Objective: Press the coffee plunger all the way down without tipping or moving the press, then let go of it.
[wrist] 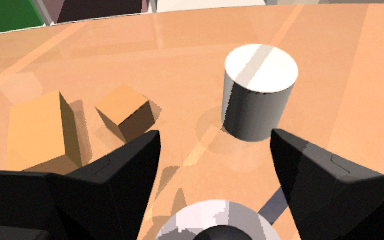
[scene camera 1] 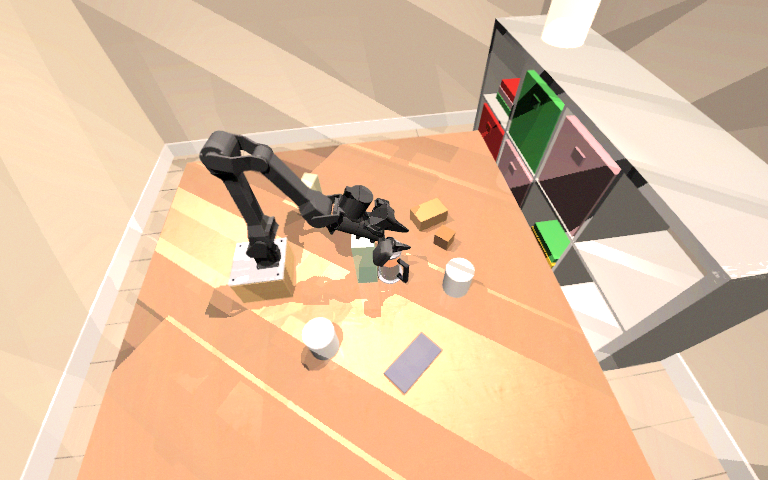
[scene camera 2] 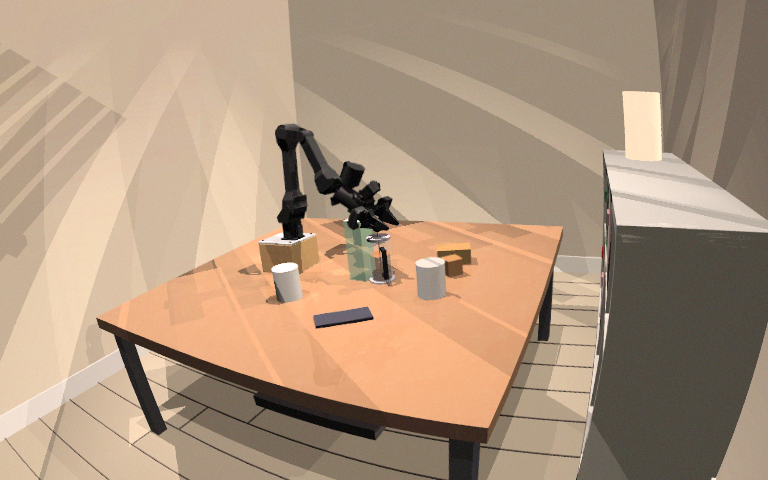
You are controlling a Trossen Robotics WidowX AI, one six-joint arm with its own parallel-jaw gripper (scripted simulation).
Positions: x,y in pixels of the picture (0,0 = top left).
Labels:
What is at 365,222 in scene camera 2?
My gripper.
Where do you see a flat black slab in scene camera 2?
At 340,317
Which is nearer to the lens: the glass coffee press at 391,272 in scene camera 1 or the tan block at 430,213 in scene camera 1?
The glass coffee press.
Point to a small brown cube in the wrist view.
127,114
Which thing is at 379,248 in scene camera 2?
A glass coffee press.

